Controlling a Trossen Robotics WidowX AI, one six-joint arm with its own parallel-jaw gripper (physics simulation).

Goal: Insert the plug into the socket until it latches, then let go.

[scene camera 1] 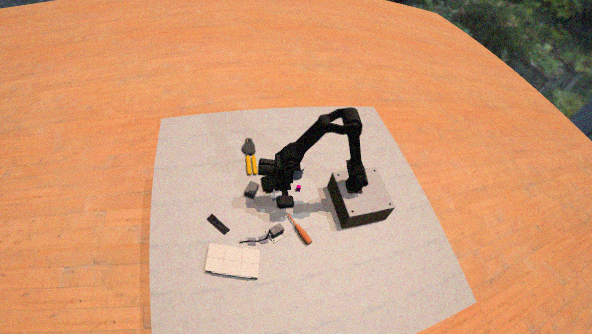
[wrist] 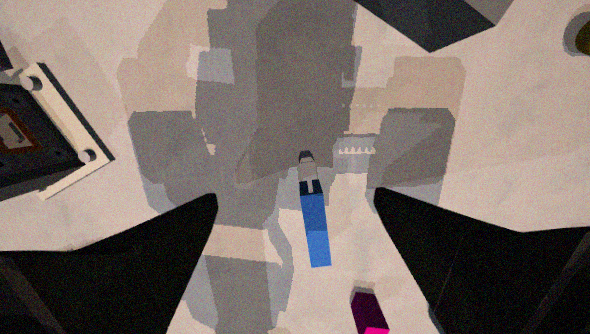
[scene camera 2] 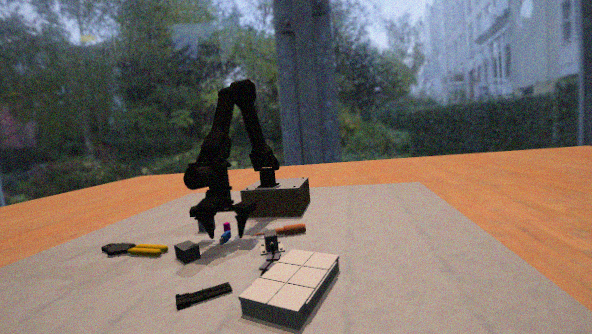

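Where they show: gripper, fingertip midpoint: [scene camera 1: 278, 199] [wrist: 296, 197] [scene camera 2: 226, 238]; arm's base, link origin: [scene camera 1: 353, 186] [scene camera 2: 268, 185].
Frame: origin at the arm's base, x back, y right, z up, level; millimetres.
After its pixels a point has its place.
Note:
The blue plug [scene camera 2: 225, 237] {x -300, y -5, z -89 mm} [wrist: 316, 225] {x -288, y 5, z -84 mm} has a pale metal tip and lies on the mat. In the wrist view its tip points up the picture. My gripper [scene camera 1: 276, 194] {x -299, y -7, z -92 mm} [scene camera 2: 226, 236] {x -299, y -7, z -92 mm} [wrist: 296, 197] {x -299, y -7, z -92 mm} is open and points down over the plug, with one finger on each side and a gap to both. Nothing is between the fingers' grip. In scene camera 1 the gripper hides most of the plug. The socket [scene camera 1: 276, 230] {x -316, y -168, z -59 mm} [scene camera 2: 271, 242] {x -340, y -175, z -75 mm} [wrist: 45, 140] {x -317, y -143, z -91 mm} is a dark housing on a pale plate with holes. It sits off to the left in the wrist view, partly cut off.
A magenta block [scene camera 1: 298, 188] {x -214, y 46, z -84 mm} [scene camera 2: 226, 226] {x -220, y 49, z -87 mm} [wrist: 369, 310] {x -220, y 52, z -91 mm} is near the plug. A grey block [scene camera 1: 251, 189] {x -412, y 22, z -70 mm} [scene camera 2: 187, 251] {x -433, y 9, z -74 mm} [wrist: 430, 25] {x -387, y 40, z -88 mm}, yellow-handled pliers [scene camera 1: 254, 165] {x -403, y 163, z -85 mm} [scene camera 2: 145, 252] {x -438, y 158, z -91 mm}, an orange screwdriver [scene camera 1: 302, 233] {x -215, y -170, z -78 mm} [scene camera 2: 291, 229] {x -219, y -178, z -85 mm}, a black bar [scene camera 1: 218, 224] {x -540, y -139, z -95 mm} [scene camera 2: 203, 295] {x -553, y -140, z -92 mm} and a tiled box [scene camera 1: 233, 260] {x -474, y -293, z -69 mm} [scene camera 2: 290, 280] {x -500, y -294, z -70 mm} lie around.

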